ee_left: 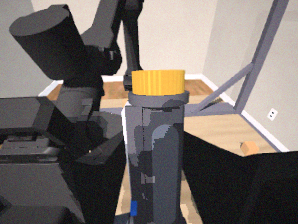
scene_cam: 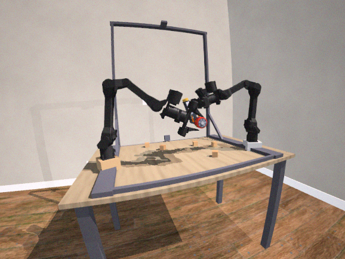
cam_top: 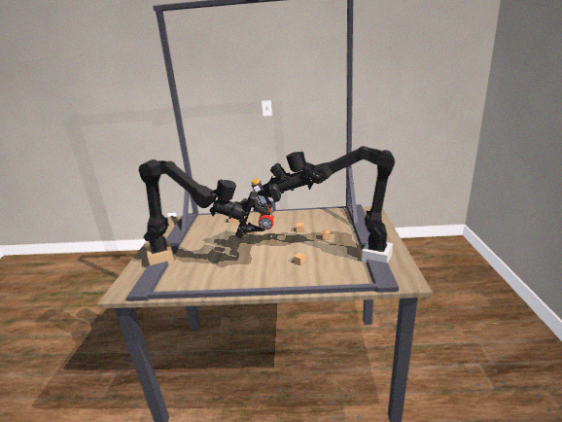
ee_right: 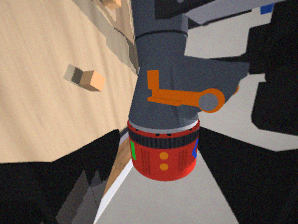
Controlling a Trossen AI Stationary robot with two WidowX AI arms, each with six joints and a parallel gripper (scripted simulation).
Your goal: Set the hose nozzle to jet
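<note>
Right now the red spray ring is 30 mm to the left of my right hand and 10 mm below it.
</note>
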